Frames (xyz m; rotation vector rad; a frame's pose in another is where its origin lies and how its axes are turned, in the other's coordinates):
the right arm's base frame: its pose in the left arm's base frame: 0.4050 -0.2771 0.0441 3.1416 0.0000 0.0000
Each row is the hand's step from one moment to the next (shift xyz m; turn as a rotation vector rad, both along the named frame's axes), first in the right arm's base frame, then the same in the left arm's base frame.
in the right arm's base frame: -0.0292 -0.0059 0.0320 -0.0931 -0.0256 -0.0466
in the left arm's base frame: -0.0292 0.0059 -0.0320 -0.0931 0.0256 0.0466
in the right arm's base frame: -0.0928 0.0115 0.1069 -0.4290 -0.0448 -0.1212
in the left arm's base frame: -0.0928 -0.0115 -0.1069 -0.4290 0.0448 0.1212
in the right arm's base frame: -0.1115 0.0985 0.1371 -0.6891 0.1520 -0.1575
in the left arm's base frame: -0.1115 -0.0985 -0.1371 -0.6891 -0.1520 0.1575
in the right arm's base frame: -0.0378 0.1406 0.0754 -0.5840 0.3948 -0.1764
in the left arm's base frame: -0.0378 -0.1406 -0.0754 -0.5840 -0.3948 0.1764
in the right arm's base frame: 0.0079 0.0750 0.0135 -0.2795 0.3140 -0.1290
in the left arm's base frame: 0.0079 -0.0750 -0.0135 -0.2795 -0.3140 0.1290
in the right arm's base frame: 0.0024 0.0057 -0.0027 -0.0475 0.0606 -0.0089
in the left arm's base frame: 0.0024 -0.0057 0.0027 -0.0475 -0.0606 0.0089
